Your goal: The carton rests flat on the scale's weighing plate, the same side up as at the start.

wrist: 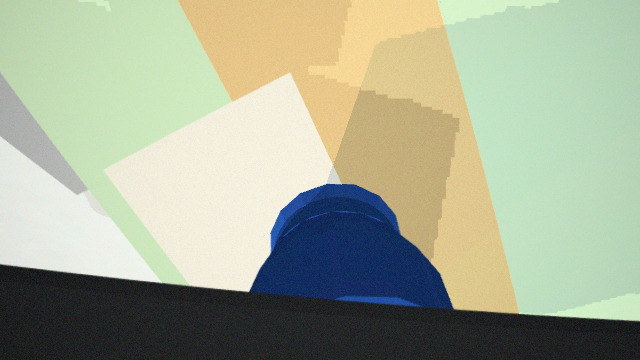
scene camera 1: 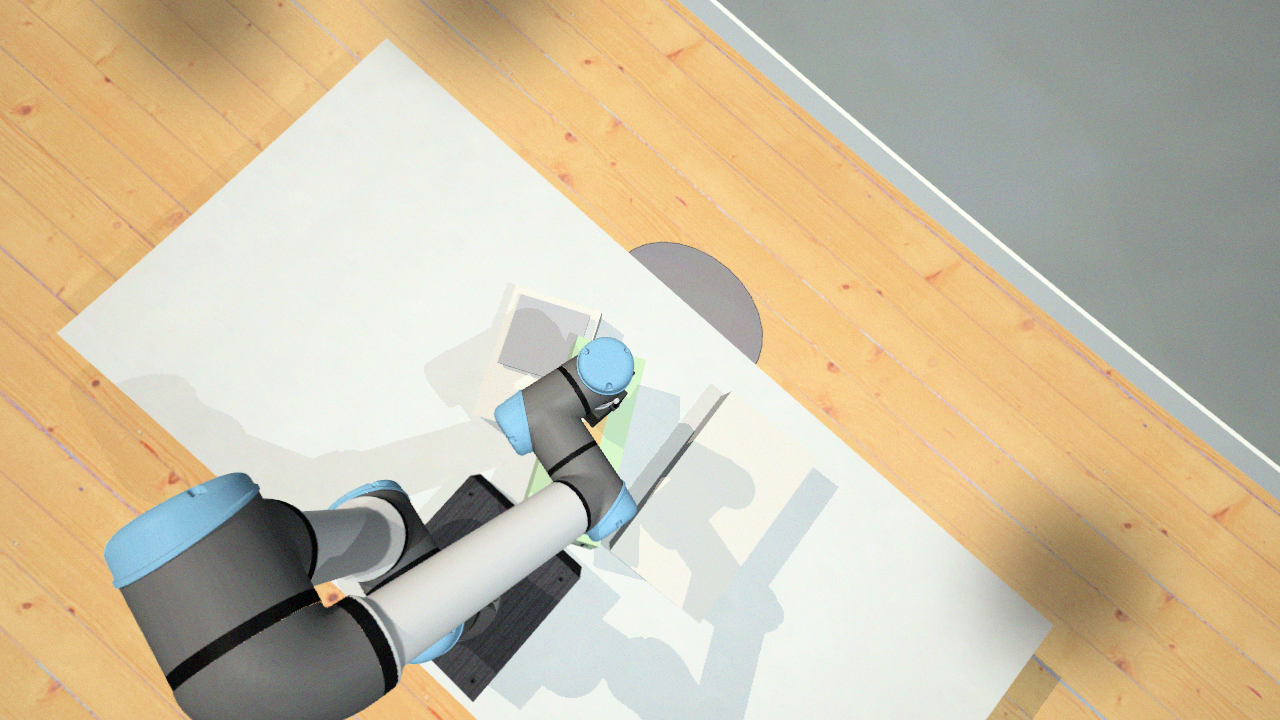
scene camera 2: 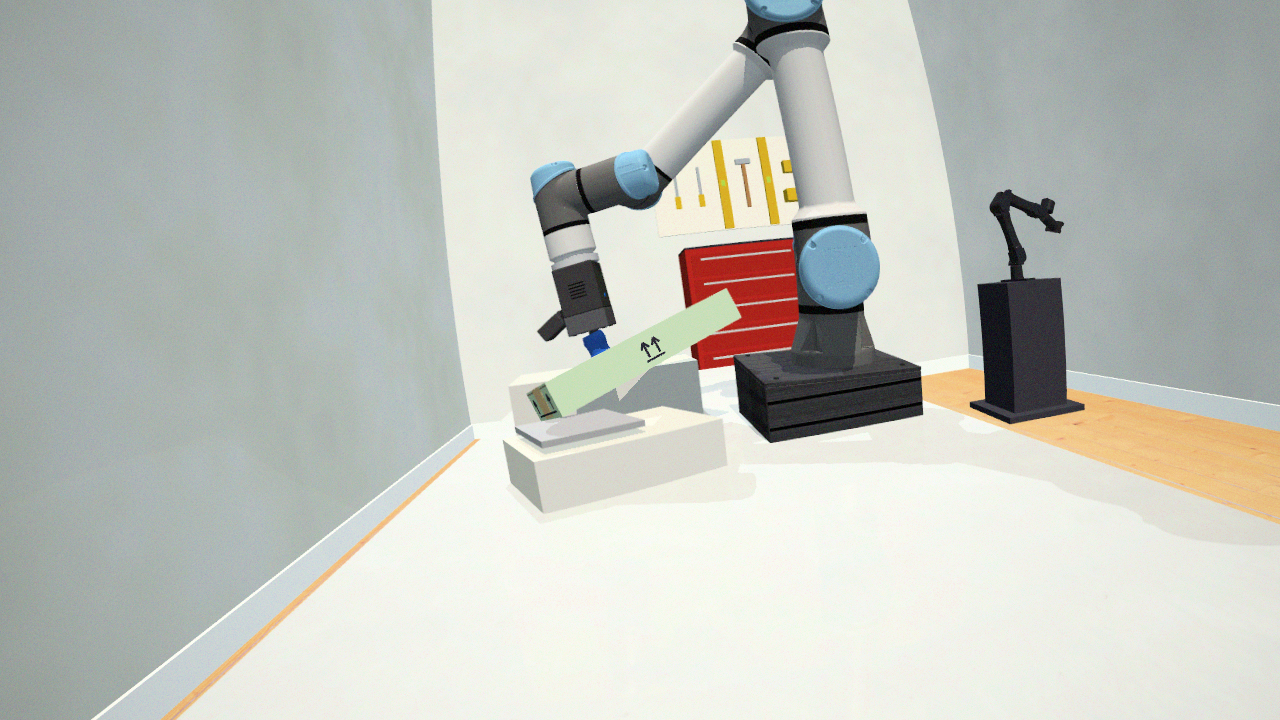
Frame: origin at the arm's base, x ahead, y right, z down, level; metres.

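Seen in the pictures: end effector, tool point: (wrist: 336, 216) (scene camera 2: 601, 360); arm's base, origin of the base link: (scene camera 2: 833, 359).
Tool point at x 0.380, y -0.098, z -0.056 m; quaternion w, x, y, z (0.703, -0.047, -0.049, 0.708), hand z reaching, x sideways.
Offsets run from my tool point to a thing's top centre. "pt": to the spot under its first point. Level surfaces: height alone.
The carton (scene camera 1: 620, 434) (scene camera 2: 626, 367) (wrist: 150, 75) is a long pale green box with an orange tape strip @(pt dx +0.044, dy -0.018, dz +0.005 m) (wrist: 280, 40) and a white label @(pt dx +0.018, dy -0.031, dz -0.005 m) (wrist: 220, 165) on top. It hangs steeply tilted from my blue suction cup (scene camera 2: 595, 342) (wrist: 336, 205), which is on its top face. In scene camera 2 its low end is at the left, near the grey weighing plate @(dx +0.021, dy -0.148, dz +0.067 m) (scene camera 1: 546, 331) (scene camera 2: 581, 429); whether they touch is unclear. Its high end is toward the robot base. Its two printed arrows point up, leaning with the box. The white scale body @(dx -0.016, dy -0.125, dz +0.067 m) (scene camera 2: 626, 470) stands under the plate. The wrist hides the cup in scene camera 1.
A pale block @(pt dx -0.095, dy +0.212, dz +0.090 m) (scene camera 2: 675, 389) stands behind the scale. A cream surface @(dz +0.150 m) (scene camera 1: 760, 555) with a dark upright panel (scene camera 1: 689, 438) lies beside the carton. The black robot base (scene camera 1: 474, 667) (scene camera 2: 832, 398) is close by. A red cabinet (scene camera 2: 742, 304) and a dark pedestal (scene camera 2: 1024, 349) stand farther back.
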